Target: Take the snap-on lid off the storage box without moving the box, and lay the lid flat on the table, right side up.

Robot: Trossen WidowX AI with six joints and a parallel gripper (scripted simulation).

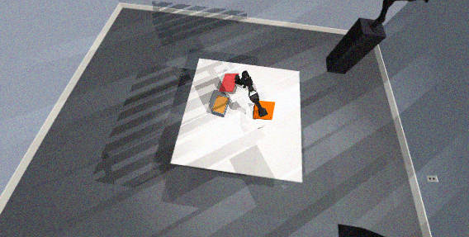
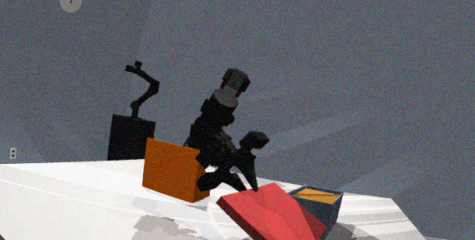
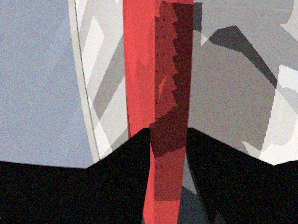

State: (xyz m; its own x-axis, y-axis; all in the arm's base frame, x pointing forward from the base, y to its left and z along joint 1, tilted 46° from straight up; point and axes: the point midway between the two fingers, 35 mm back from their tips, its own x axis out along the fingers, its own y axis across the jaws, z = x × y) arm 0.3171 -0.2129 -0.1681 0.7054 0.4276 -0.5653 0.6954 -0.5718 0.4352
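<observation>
Right now the red lid is 7 cm ahead of my gripper tip, 1 cm to the right of it and 3 cm below it. Round my gripper tip: storage box 12 cm ahead, 27 cm to the left, 8 cm below.
</observation>
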